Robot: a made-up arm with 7 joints.
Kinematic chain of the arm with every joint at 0, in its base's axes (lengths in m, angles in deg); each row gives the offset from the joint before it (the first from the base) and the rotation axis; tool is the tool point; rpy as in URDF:
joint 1: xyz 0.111 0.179 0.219 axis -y
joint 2: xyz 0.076 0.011 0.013 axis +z
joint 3: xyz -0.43 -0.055 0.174 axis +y
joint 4: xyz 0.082 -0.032 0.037 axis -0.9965 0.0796 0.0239
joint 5: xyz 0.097 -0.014 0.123 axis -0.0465 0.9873 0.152
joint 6: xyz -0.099 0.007 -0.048 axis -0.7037 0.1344 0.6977
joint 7: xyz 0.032 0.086 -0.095 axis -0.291 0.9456 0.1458
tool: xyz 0.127 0.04 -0.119 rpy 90 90 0
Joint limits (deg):
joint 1: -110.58..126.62
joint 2: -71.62..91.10
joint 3: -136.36..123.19
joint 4: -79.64..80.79
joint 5: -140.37..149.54
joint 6: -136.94..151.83
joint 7: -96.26..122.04
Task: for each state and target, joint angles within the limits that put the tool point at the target. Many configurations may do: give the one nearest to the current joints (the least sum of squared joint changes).
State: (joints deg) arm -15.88 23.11 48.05 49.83 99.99 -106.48 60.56
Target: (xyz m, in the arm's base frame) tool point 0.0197 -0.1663 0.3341
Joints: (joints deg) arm -17.94 48.90 46.69 54.84 91.85 -119.50 52.02
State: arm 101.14 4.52 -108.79 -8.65 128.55 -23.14 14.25
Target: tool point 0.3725 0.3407 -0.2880
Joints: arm 116.77 -16.16 -113.66 -2.12 129.29 -22.23 17.06
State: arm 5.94 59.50 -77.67 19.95 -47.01 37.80 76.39
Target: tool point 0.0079 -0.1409 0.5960
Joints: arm 22.63 44.59 -81.36 18.32 -41.78 36.35 80.19
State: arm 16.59 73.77 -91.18 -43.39 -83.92 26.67 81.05
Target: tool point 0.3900 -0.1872 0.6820
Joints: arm -19.64 88.65 -102.63 -39.87 -67.58 34.59 98.22
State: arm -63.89 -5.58 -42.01 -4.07 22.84 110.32 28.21
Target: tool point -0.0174 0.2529 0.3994
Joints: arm -39.36 -33.27 -25.39 -31.44 12.10 92.84 12.60
